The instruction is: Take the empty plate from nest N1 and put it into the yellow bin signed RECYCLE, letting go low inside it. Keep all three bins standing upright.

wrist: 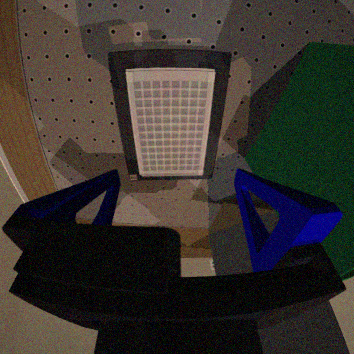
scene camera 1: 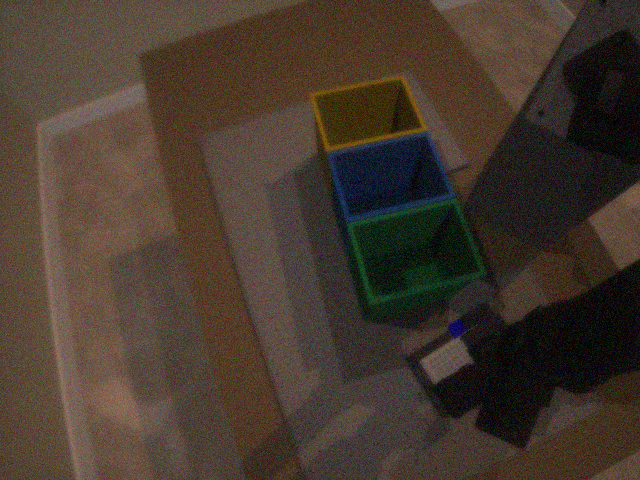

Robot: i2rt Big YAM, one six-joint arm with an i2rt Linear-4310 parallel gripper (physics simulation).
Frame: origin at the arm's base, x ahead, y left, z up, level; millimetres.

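Seen in the pictures: gripper, fingertip midpoint: (wrist: pixel 176 175); arm's base at its link origin: (scene camera 1: pixel 613 87).
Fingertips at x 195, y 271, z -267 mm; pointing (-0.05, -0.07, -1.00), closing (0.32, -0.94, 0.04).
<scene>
Pixels of each thing's top centre, then the offset from my fingertips to it. Level surfaces: height alone.
- pale plate at its top centre: (wrist: pixel 170 131) (scene camera 1: pixel 464 362) dx +6, dy +6, dz -65 mm
- dark rectangular nest at its top centre: (wrist: pixel 170 127) (scene camera 1: pixel 462 362) dx +6, dy +6, dz -76 mm
- yellow bin at its top centre: (scene camera 1: pixel 367 111) dx +82, dy -436, dz +89 mm
- blue bin at its top centre: (scene camera 1: pixel 389 174) dx +79, dy -303, dz +89 mm
- green bin at its top centre: (scene camera 1: pixel 415 248) dx +75, dy -171, dz +89 mm
- perforated board at its surface level: dz -91 mm
- wooden table at its surface level: dz -104 mm
A pale plate (scene camera 1: pixel 445 360) (wrist: pixel 171 122) with a grid of wells lies in a dark rectangular nest (scene camera 1: pixel 410 357) (wrist: pixel 119 107); the label at the nest's corner is too small to read. In the wrist view my gripper (wrist: pixel 176 175) is open and empty, its blue fingers wide apart, with the plate ahead of the fingertips and between their lines. In the scene view the arm covers part of the nest. The yellow bin (scene camera 1: pixel 361 116) stands upright at the far end of the row of three bins. Its sign does not show.
The blue bin (scene camera 1: pixel 390 175) stands upright in the middle of the row and the green bin (scene camera 1: pixel 413 253) (wrist: pixel 305 120) upright at the near end, close beside the nest and right of my fingers in the wrist view. A perforated board (scene camera 1: pixel 248 206) (wrist: pixel 55 65) lies under them on the wooden table (scene camera 1: pixel 206 87).
</scene>
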